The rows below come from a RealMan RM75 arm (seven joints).
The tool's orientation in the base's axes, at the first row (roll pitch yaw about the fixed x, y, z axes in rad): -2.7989 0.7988 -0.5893
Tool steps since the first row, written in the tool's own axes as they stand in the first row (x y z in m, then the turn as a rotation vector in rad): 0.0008 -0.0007 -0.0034 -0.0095 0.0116 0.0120; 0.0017 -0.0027 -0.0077 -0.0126 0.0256 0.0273; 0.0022 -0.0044 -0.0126 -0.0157 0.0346 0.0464; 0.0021 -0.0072 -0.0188 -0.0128 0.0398 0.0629; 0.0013 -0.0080 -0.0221 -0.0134 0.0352 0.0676; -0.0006 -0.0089 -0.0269 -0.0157 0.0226 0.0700; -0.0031 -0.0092 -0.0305 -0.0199 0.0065 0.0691; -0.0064 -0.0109 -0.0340 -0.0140 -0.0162 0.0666; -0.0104 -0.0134 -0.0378 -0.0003 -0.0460 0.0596; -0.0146 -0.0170 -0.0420 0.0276 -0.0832 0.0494
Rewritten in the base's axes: 0.0022 -0.0021 0.0018 -0.0184 0.0040 -0.0038; 0.0058 -0.0039 0.0045 -0.0360 0.0061 -0.0149; 0.0092 -0.0062 0.0077 -0.0515 0.0140 -0.0273; 0.0135 -0.0084 0.0125 -0.0598 0.0203 -0.0415; 0.0148 -0.0098 0.0155 -0.0585 0.0266 -0.0431; 0.0162 -0.0116 0.0202 -0.0517 0.0372 -0.0400; 0.0163 -0.0128 0.0244 -0.0421 0.0487 -0.0327; 0.0169 -0.0127 0.0295 -0.0213 0.0595 -0.0299; 0.0178 -0.0120 0.0354 0.0108 0.0690 -0.0282; 0.0196 -0.0108 0.0420 0.0577 0.0756 -0.0327
